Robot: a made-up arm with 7 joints. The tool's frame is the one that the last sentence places.
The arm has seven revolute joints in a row. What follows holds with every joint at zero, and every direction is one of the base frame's.
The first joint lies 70 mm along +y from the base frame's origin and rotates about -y.
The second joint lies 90 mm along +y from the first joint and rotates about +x.
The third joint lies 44 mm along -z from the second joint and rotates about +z.
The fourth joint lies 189 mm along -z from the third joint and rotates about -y.
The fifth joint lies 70 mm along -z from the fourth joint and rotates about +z.
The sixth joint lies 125 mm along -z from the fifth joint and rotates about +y.
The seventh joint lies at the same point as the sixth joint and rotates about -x.
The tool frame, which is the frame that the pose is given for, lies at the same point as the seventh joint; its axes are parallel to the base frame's.
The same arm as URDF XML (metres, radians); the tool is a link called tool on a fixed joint. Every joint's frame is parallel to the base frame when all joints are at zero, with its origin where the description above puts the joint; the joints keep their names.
<robot name="arm">
<joint name="tool_joint" type="fixed"><parent link="link7"/><child link="tool"/><origin xyz="0 0 0" rpy="0 0 0"/></joint>
<joint name="joint 7" type="continuous"><parent link="link6"/><child link="link7"/><origin xyz="0 0 0" rpy="0 0 0"/><axis xyz="-1 0 0"/></joint>
<joint name="joint 6" type="continuous"><parent link="link5"/><child link="link6"/><origin xyz="0 0 -0.125" rpy="0 0 0"/><axis xyz="0 1 0"/></joint>
<joint name="joint 5" type="continuous"><parent link="link4"/><child link="link5"/><origin xyz="0 0 -0.07" rpy="0 0 0"/><axis xyz="0 0 1"/></joint>
<joint name="joint 4" type="continuous"><parent link="link3"/><child link="link4"/><origin xyz="0 0 -0.189" rpy="0 0 0"/><axis xyz="0 -1 0"/></joint>
<joint name="joint 3" type="continuous"><parent link="link2"/><child link="link3"/><origin xyz="0 0 -0.044" rpy="0 0 0"/><axis xyz="0 0 1"/></joint>
<joint name="joint 2" type="continuous"><parent link="link1"/><child link="link2"/><origin xyz="0 0.09 0" rpy="0 0 0"/><axis xyz="1 0 0"/></joint>
<joint name="joint 1" type="continuous"><parent link="base"/><child link="link1"/><origin xyz="0 0.07 0" rpy="0 0 0"/><axis xyz="0 -1 0"/></joint>
<link name="base"/>
<link name="link1"/>
<link name="link2"/>
<link name="link3"/>
<link name="link4"/>
<link name="link5"/>
<link name="link6"/>
<link name="link7"/>
<link name="tool"/>
</robot>

